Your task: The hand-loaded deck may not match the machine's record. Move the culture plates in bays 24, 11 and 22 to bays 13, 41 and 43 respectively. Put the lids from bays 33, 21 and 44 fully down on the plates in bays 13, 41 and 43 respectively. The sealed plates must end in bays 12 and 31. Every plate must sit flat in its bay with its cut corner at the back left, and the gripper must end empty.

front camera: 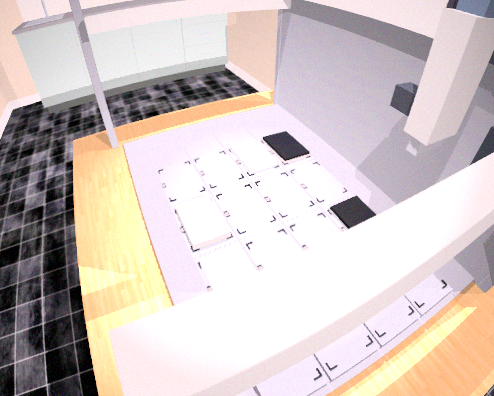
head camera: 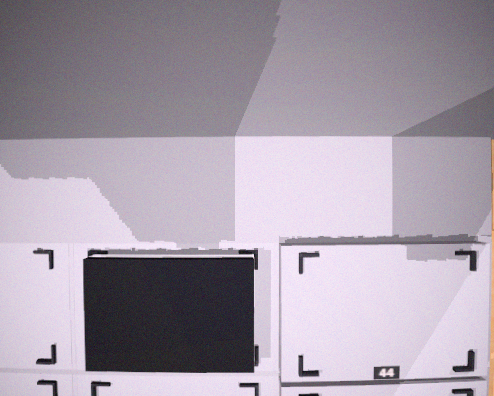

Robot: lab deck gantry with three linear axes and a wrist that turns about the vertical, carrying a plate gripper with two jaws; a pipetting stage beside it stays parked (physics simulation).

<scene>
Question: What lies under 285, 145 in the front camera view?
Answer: A black lid.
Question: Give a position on a bay 44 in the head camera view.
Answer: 360, 305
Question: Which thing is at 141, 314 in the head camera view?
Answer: A black lid.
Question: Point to a bay 43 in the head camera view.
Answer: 263, 277
</scene>
